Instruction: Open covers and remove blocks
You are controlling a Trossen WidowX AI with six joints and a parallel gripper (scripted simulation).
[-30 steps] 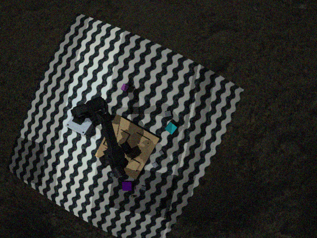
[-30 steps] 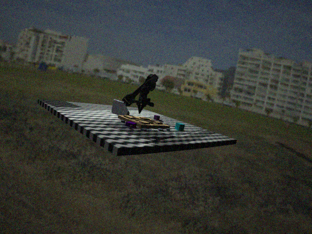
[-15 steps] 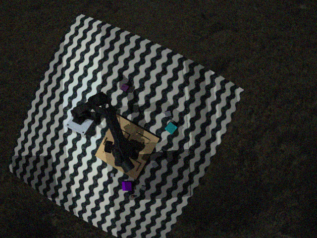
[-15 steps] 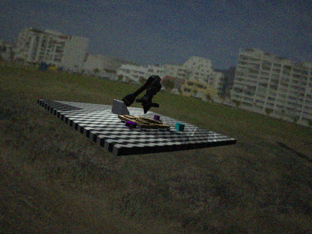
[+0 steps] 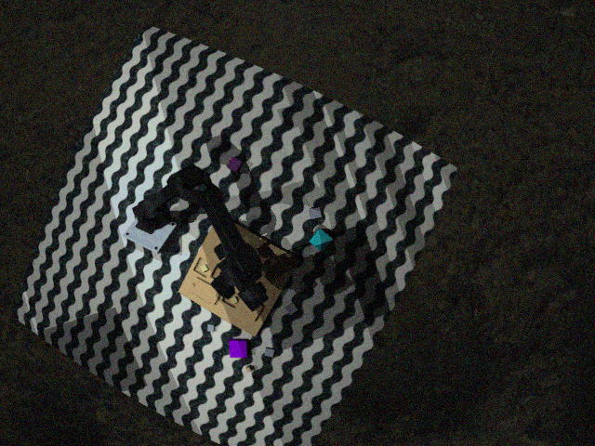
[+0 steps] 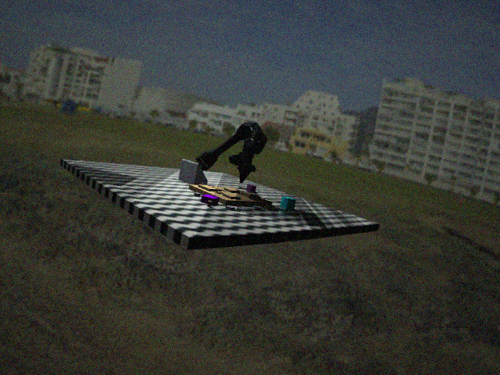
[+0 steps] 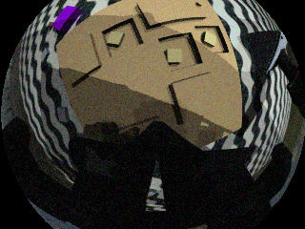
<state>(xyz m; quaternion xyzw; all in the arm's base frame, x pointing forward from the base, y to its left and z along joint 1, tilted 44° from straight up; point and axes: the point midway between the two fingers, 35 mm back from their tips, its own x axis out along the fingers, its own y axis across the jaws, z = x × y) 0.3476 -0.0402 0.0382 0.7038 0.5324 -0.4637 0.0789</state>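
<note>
Now: gripper tip 2 cm past the tan puzzle board, 5 cm to the left of it and 6 cm above it. The rest, counted from my gripper tip: grey bit 14 cm ahead, 24 cm to the left, 7 cm below; teal block 19 cm ahead, 17 cm to the left, 5 cm below; purple block 7 cm ahead, 27 cm to the right, 7 cm below.
</note>
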